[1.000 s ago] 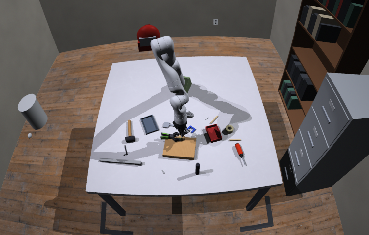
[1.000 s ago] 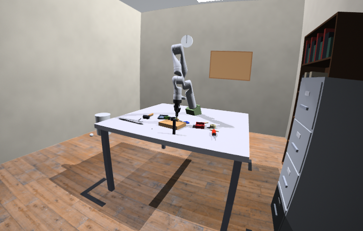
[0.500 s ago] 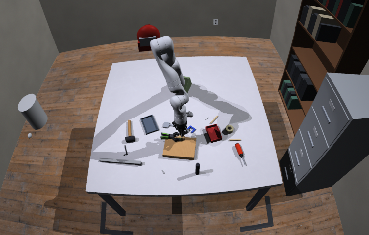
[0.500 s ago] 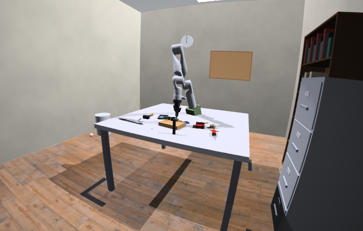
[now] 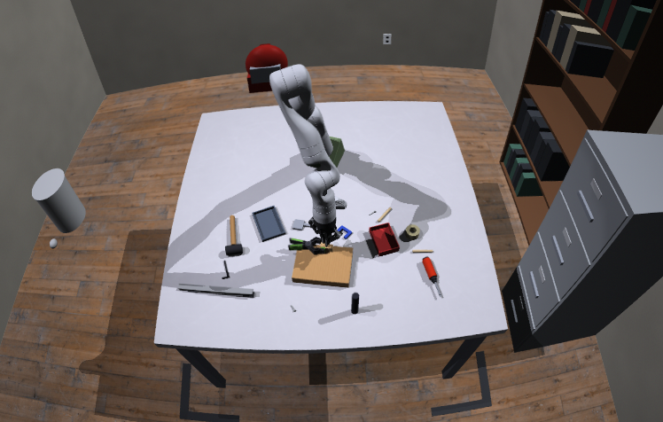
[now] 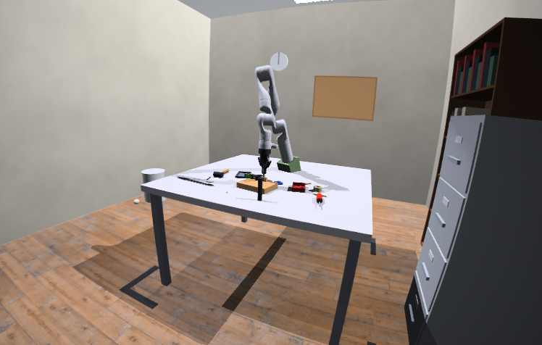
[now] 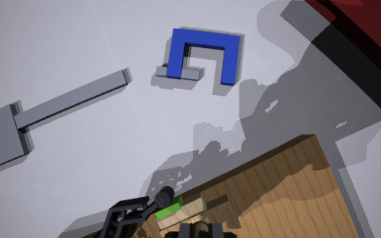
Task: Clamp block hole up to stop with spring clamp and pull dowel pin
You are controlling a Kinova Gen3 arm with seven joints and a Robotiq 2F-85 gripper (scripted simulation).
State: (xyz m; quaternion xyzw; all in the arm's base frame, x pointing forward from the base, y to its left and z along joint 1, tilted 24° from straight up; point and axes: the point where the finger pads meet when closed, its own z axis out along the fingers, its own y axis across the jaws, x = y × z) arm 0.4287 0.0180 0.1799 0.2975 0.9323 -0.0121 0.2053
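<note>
Now: hand 2 cm above the round dowel pin. The rest, counted from my hand: grey t-shaped tool (13 cm behind, 9 cm below, 7 cm to the right); wooden bench board (7 cm below, 5 cm ahead, 2 cm to the right); wooden block (5 cm below).
</note>
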